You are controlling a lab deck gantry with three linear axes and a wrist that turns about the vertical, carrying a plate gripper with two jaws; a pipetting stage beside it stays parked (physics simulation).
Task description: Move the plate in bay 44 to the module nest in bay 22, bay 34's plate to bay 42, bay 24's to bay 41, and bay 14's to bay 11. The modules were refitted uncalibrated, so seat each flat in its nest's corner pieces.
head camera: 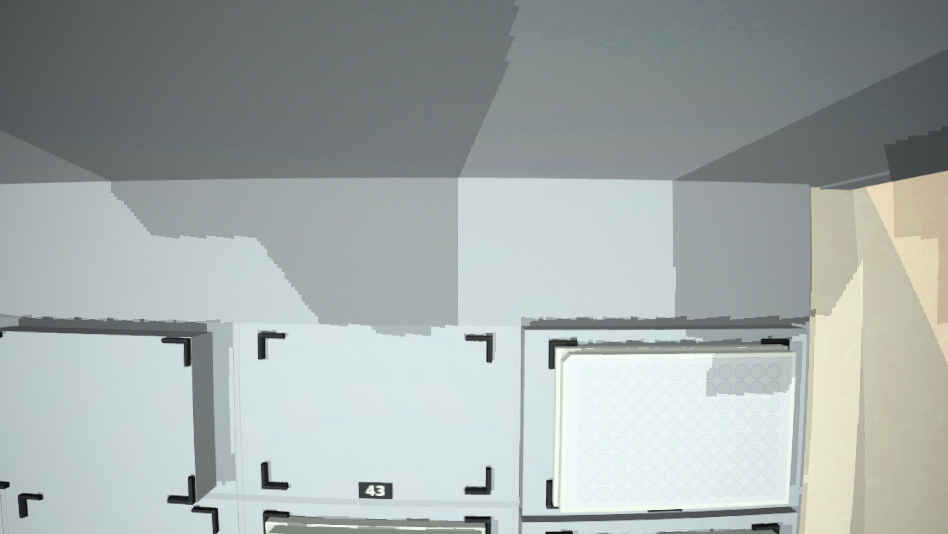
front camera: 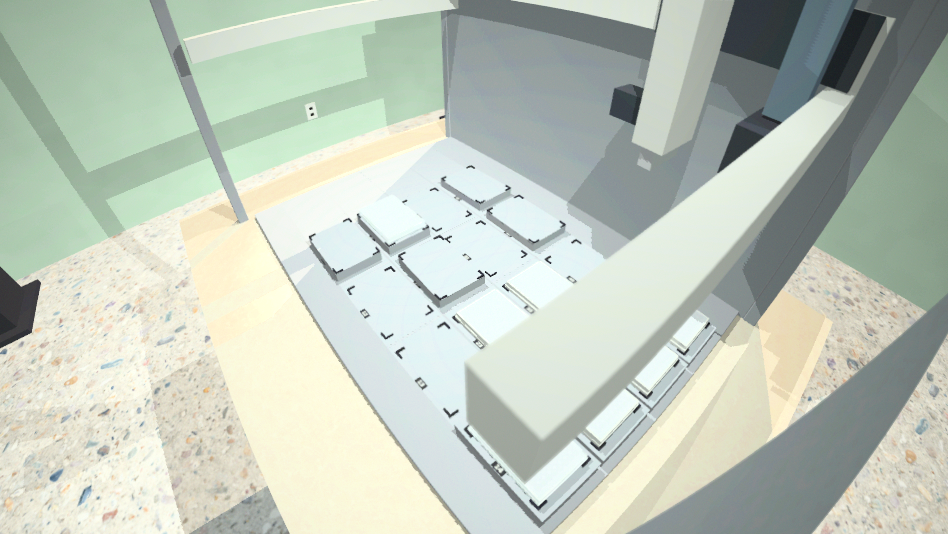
Labels:
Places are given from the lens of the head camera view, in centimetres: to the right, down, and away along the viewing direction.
nest [head camera: 110, 412]: -20, 8, 22
grey back wall [head camera: 796, 99]: 10, -5, 12
nest [head camera: 418, 406]: -3, 8, 24
nest [head camera: 537, 381]: 3, 6, 22

